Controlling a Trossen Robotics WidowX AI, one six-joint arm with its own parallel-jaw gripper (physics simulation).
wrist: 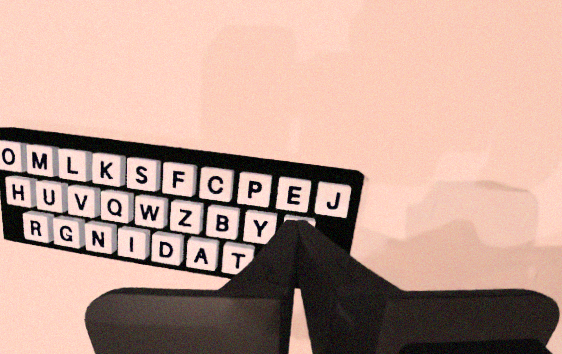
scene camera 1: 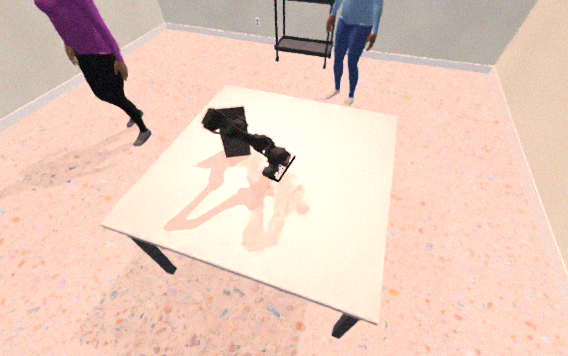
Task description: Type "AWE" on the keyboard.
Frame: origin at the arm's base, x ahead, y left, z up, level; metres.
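Seen in the pictures: gripper, between the fingertips: (wrist: 295, 229) (scene camera 1: 277, 171); arm's base, origin of its link: (scene camera 1: 237, 123).
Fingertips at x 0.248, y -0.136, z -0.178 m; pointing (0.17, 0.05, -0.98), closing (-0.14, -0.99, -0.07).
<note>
Pixels of each thing's top centre, then the offset from my fingertips to it. Level surfaces: height alone.
- black keyboard, centre of its top: (wrist: 157, 214) (scene camera 1: 282, 165) dy +0.073, dx +0.006, dz -0.024 m
- W key, centre of its top: (wrist: 149, 212) dy +0.078, dx +0.007, dz -0.024 m
- E key, centre of its top: (wrist: 293, 195) dy +0.000, dx +0.009, dz -0.024 m
- J key, centre of its top: (wrist: 333, 200) dy -0.019, dx +0.004, dz -0.024 m
- Y key, centre of its top: (wrist: 259, 228) dy +0.020, dx -0.007, dz -0.024 m
- white table, height of its surface: dz -0.040 m
The black keyboard (scene camera 1: 286, 169) (wrist: 345, 230) with white letter keys lies on the table under the arm's end. In the wrist view the A key (wrist: 201, 255) is in the bottom row, the W key (wrist: 149, 208) in the middle row, and the E key (wrist: 294, 195) in the top row beside the J key (wrist: 333, 200). My gripper (wrist: 295, 229) is shut and empty. Its tips show just below the E key, in front of a key right of the Y key (wrist: 260, 228), whose letter is hidden. The fingers cover the keyboard's lower right part. In the scene view the arm hides part of the keyboard.
The white table (scene camera 1: 330, 240) bears the arm's dark base plate (scene camera 1: 236, 147). Shadows of the arm fall across the table. A person in purple (scene camera 1: 85, 27) stands left of the table. A person in blue (scene camera 1: 348, 42) stands behind it, near a black shelf cart (scene camera 1: 302, 46).
</note>
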